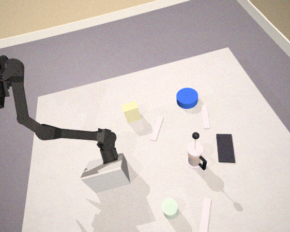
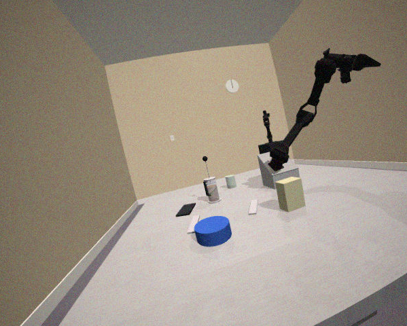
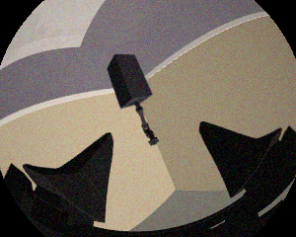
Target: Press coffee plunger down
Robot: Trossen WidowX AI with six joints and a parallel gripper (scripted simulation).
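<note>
My gripper tip is 730 mm short of the coffee press, 470 mm to the left of it and 360 mm above it. From my gripper tip the other things lie so: yellow box (520 mm ahead, 430 mm below, 90 mm to the right); then dark flat slab (890 mm ahead, 480 mm below, 450 mm to the right); then blue disc (840 mm ahead, 460 mm below, 100 mm to the right).
</note>
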